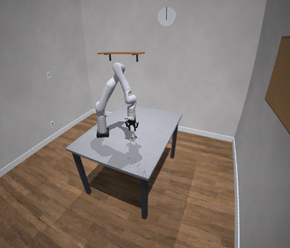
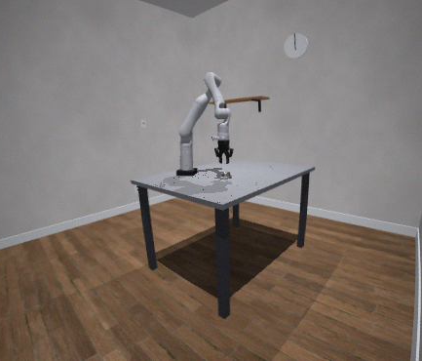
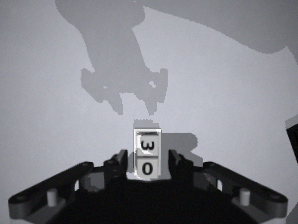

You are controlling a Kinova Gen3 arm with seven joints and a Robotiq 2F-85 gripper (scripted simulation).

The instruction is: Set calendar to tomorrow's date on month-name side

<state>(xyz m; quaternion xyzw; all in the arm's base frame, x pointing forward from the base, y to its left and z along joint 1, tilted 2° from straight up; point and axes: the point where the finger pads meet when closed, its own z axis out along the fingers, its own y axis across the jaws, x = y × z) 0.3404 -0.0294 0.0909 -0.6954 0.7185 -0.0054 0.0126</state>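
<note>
Now: hand 9 cm above the white digit cube. The rest, counted from my hand: calendar tray (2 cm to the left, 11 cm below).
</note>
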